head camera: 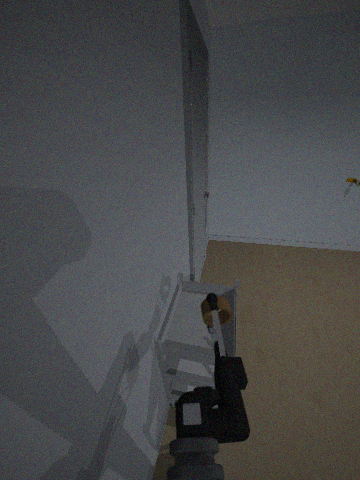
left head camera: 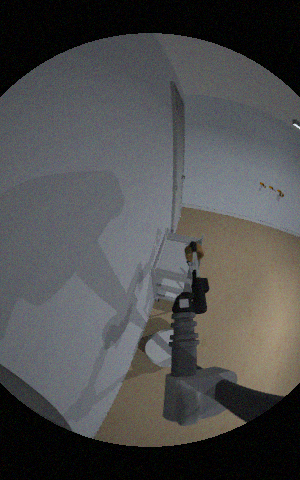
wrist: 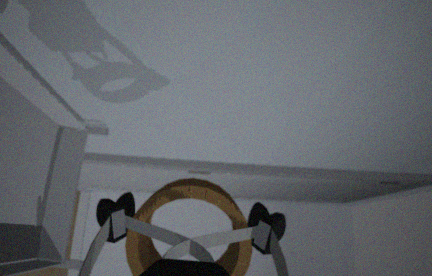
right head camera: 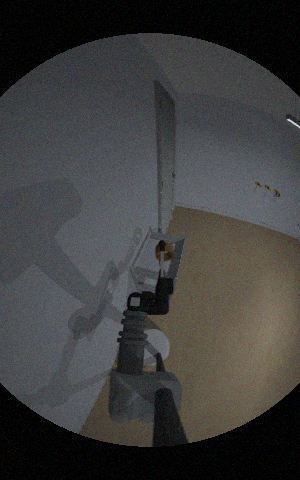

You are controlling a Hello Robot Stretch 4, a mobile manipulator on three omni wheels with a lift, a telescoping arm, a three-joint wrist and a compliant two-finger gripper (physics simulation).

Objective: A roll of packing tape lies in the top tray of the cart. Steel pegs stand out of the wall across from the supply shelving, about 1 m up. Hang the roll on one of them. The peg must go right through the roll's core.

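Where they show: gripper, fingertip midpoint: (head camera: 210, 306) (left head camera: 190, 249) (wrist: 193, 214) (right head camera: 161, 248); robot's base, origin of the base link: (left head camera: 165, 346) (right head camera: 149, 345).
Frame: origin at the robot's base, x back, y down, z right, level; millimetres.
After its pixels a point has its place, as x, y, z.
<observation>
The orange-brown roll of packing tape (head camera: 224, 311) @[-523, -974, 133] (left head camera: 200, 251) @[-485, -1032, 125] (right head camera: 170, 251) @[-483, -1030, 129] (wrist: 192, 188) @[-483, -996, 55] is upright between the two fingers of my gripper (wrist: 193, 214) @[-529, -997, 84], which is shut on its outer sides. Its open core shows in the wrist view. In the head views the roll is over the far part of the cart's top tray (head camera: 202, 288) @[-950, -656, 113] (left head camera: 186, 237) @[-934, -679, 171] (right head camera: 178, 257) @[-730, -634, 240]; its height above the tray is hard to tell. Small pegs with orange-yellow parts (head camera: 352, 180) (left head camera: 271, 188) (right head camera: 267, 188) stand out of the far wall at the right. Their shafts are too small to make out clearly.
A pale wall (head camera: 100, 125) @[-561, -1538, -155] runs close along the left of the arm and carries its shadows. A tall grey door (head camera: 198, 125) @[-1701, -1533, 179] (left head camera: 178, 150) @[-1597, -1352, 150] (right head camera: 166, 150) @[-1657, -1328, 167] stands beyond the cart. A round white object (left head camera: 156, 347) @[-5, -187, -92] (right head camera: 159, 345) @[-17, -187, 106] is on the floor beside the arm.
</observation>
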